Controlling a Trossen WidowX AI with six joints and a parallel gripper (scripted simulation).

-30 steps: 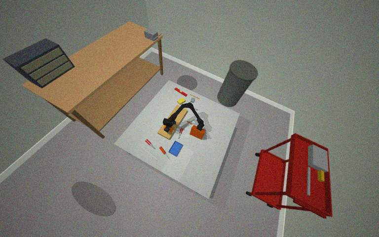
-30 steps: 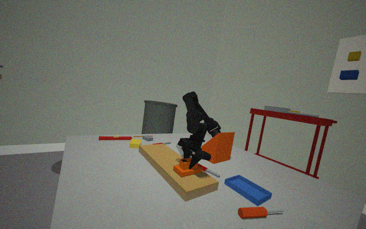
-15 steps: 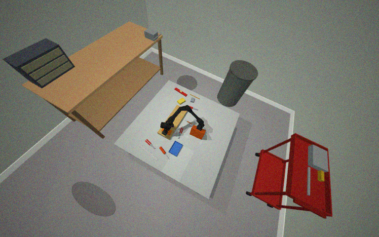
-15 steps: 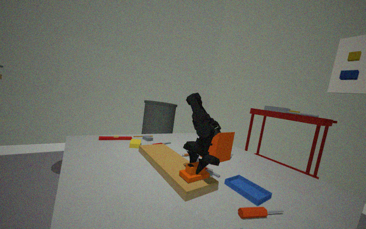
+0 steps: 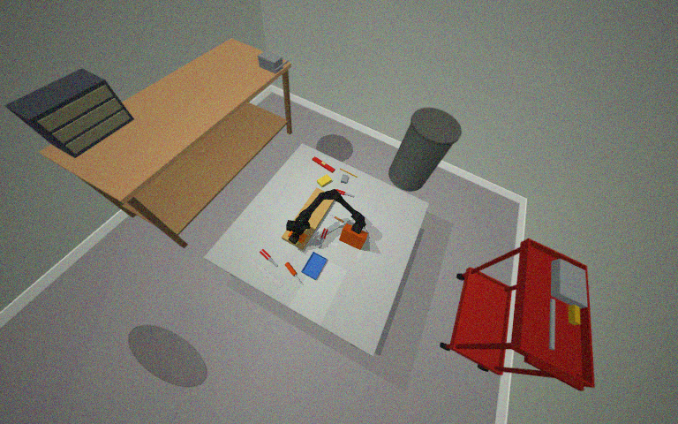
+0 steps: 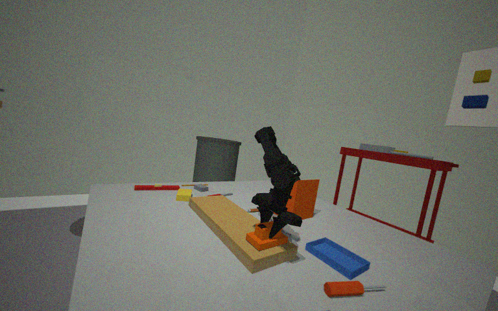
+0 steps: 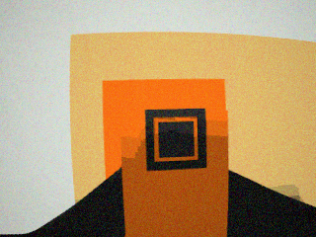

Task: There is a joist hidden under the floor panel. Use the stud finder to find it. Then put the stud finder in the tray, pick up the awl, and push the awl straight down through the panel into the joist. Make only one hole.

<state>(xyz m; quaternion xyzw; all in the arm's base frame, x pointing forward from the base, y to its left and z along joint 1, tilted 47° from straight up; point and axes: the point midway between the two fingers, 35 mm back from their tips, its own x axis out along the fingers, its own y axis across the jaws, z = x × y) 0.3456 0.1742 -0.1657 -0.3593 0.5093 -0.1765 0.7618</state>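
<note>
Right now my gripper tip is 230 mm past the blue tray, 100 mm to the right of it and 50 mm above it. Also, from my gripper tip: orange stud finder 20 mm above, 10 mm ahead; yellow block 560 mm to the right, 130 mm ahead, 50 mm below; awl 320 mm to the right, 140 mm behind, 60 mm below.
</note>
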